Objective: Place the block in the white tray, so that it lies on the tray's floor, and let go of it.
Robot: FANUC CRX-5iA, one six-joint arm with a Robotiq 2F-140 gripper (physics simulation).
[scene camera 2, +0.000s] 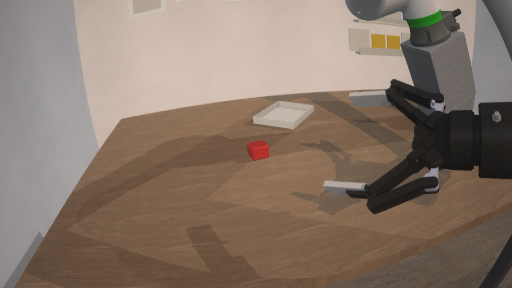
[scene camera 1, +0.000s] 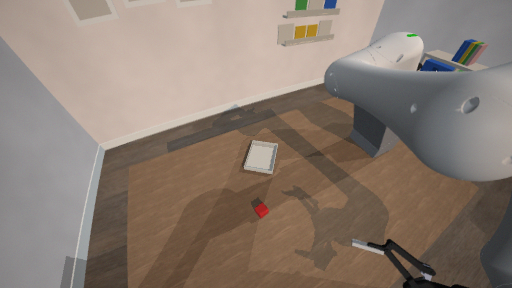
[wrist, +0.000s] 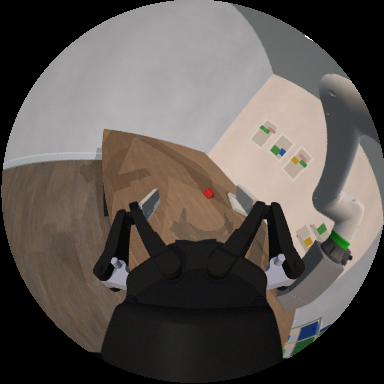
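Where they show: gripper, between the fingertips: (scene camera 2: 342, 140) (scene camera 1: 346, 271) (wrist: 196, 193); arm's base, origin of its link: (scene camera 2: 430, 38) (wrist: 330, 253).
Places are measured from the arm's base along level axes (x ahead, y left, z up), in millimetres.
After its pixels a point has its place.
A small red block (scene camera 1: 261, 210) {x 590, y 85, z -263 mm} (scene camera 2: 258, 150) {x 589, y 99, z -269 mm} (wrist: 208, 193) {x 577, y 97, z -270 mm} rests on the wooden table, apart from the tray. The white tray (scene camera 1: 261, 157) {x 476, y -158, z -290 mm} (scene camera 2: 283, 115) {x 478, y -166, z -290 mm} stands on the table, behind the block in both scene views; in the wrist view part of the tray (wrist: 235, 202) {x 501, y -145, z -290 mm} shows behind a finger. My gripper (scene camera 2: 356, 142) {x 491, y 356, z -142 mm} (wrist: 196, 193) {x 491, y 356, z -142 mm} is open, its fingers wide apart with no thing between them. It hangs above the table, to the right of the block in scene camera 2. In scene camera 1 one finger shows at the lower right; the other is out of frame.
The table (scene camera 1: 165, 200) {x 933, y -122, z -293 mm} (scene camera 2: 150, 200) {x 831, y 228, z -293 mm} (wrist: 165, 175) {x 706, y 249, z -293 mm} carries shadows of the arm. The grey arm (scene camera 1: 430, 100) {x 451, y 240, z 249 mm} fills the right of scene camera 1. A grey pedestal block (scene camera 1: 372, 130) {x 30, y 29, z -136 mm} (scene camera 2: 442, 72) {x 17, y 84, z -96 mm} (wrist: 315, 277) {x -2, y 85, z -96 mm} stands at the table's right. Walls with shelves stand behind the table.
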